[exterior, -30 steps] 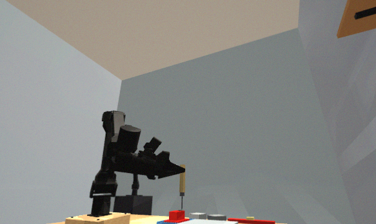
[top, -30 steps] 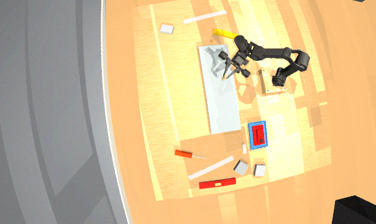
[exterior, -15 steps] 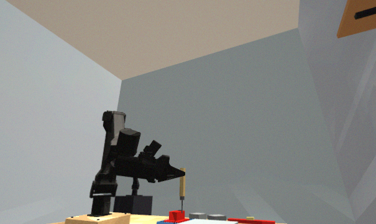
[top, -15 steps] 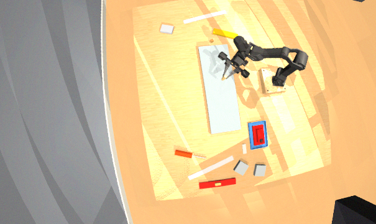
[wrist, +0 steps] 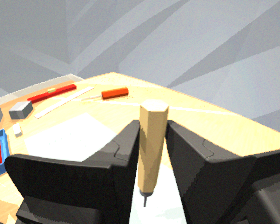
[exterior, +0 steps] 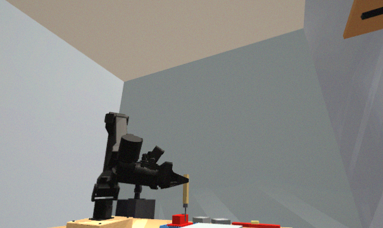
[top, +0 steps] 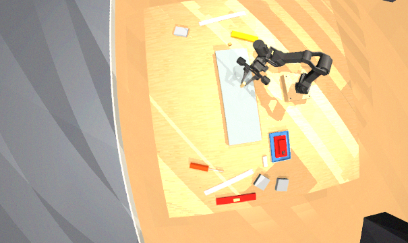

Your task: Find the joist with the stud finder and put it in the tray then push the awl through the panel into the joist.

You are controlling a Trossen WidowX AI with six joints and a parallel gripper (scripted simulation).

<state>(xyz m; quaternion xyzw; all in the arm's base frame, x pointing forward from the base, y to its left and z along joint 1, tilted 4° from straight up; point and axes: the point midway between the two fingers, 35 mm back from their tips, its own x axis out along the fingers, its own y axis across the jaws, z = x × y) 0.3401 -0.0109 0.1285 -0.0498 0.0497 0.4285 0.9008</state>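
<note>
The thin awl lies 6 cm below my gripper tip. From my gripper tip the other things lie so: blue tray: 32 cm to the left, 24 cm behind, 17 cm below; red stud finder: 33 cm to the left, 24 cm behind, 13 cm below; yellow bar: 32 cm to the right, 17 cm below, 6 cm behind.
</note>
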